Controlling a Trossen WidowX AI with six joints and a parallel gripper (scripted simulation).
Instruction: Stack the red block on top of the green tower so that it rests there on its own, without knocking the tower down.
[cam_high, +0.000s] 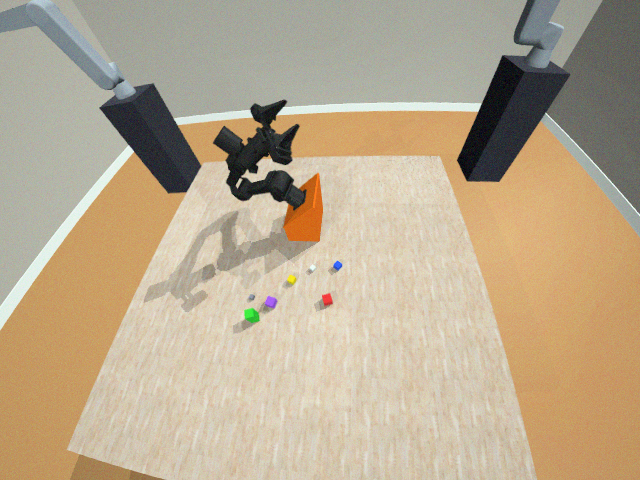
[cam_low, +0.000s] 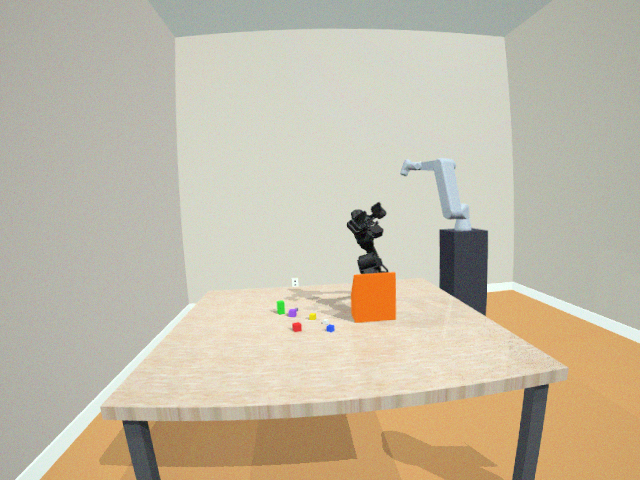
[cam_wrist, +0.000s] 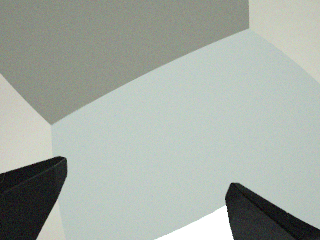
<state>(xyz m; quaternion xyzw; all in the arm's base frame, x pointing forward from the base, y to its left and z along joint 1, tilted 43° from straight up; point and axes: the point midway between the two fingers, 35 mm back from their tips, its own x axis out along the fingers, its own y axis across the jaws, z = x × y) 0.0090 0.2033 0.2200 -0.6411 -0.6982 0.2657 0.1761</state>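
Now: the red block 450 mm below my gripper tip, 330 mm ahead of it and 80 mm to the left of it. Also, from my gripper tip: blue block (450 mm below, 200 mm ahead, 110 mm to the left); white block (450 mm below, 210 mm ahead, 20 mm to the left); yellow block (450 mm below, 260 mm ahead, 50 mm to the right).
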